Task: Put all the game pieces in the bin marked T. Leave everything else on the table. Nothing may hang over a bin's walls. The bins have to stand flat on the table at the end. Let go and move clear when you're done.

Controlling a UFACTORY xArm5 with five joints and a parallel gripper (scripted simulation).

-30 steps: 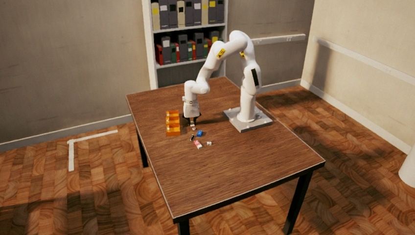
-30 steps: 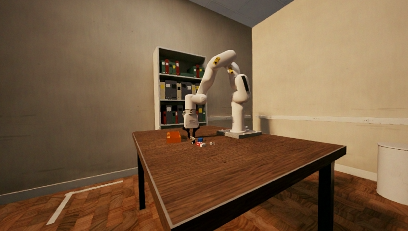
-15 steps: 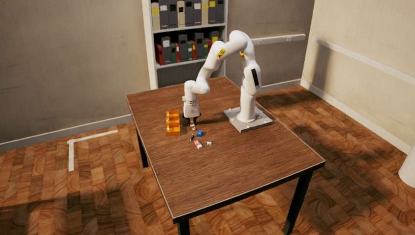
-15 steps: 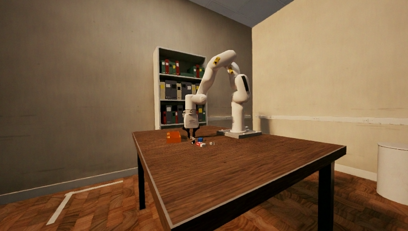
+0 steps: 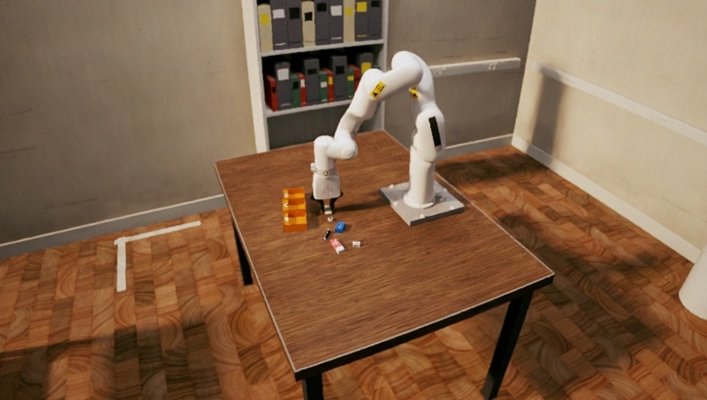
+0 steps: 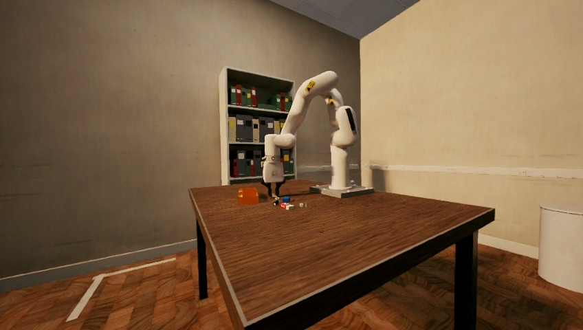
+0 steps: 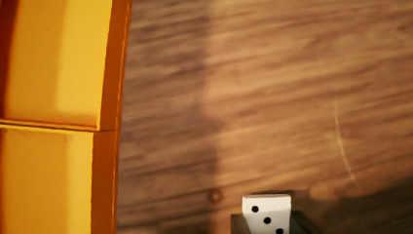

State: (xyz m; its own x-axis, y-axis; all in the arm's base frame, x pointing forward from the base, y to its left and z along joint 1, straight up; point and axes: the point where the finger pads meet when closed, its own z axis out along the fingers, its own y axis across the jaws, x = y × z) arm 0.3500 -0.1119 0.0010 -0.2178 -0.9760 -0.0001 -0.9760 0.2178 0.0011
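The orange block lies 12 cm ahead of my hand, 5 cm to the right of it and 1 cm below it. From my hand the other things lie so: black piece (6 cm ahead, 14 cm to the left, 2 cm below); then white die (2 cm below); then blue piece (1 cm behind, 12 cm to the left, 2 cm below).
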